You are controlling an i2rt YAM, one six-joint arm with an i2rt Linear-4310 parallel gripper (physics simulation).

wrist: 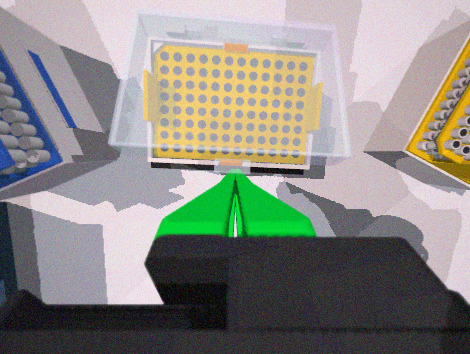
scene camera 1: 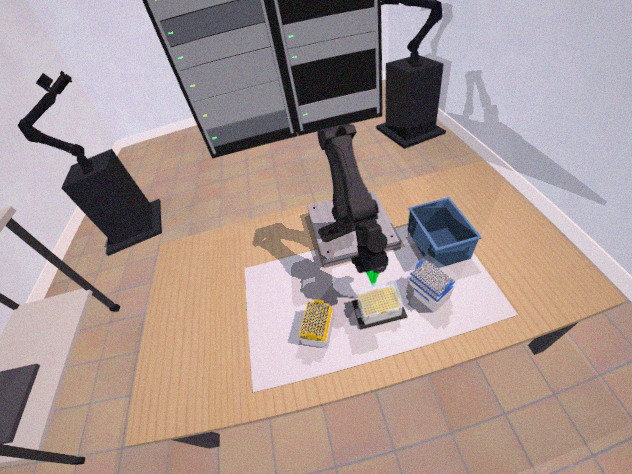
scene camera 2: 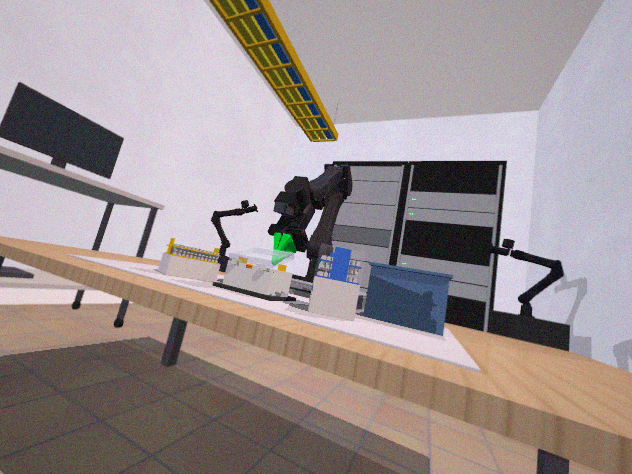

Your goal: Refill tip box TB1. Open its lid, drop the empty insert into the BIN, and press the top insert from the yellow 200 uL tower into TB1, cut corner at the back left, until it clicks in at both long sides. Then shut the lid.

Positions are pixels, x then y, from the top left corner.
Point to a clear lid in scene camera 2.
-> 254, 255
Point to a clear lid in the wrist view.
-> At 233, 89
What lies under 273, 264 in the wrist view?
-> My gripper.
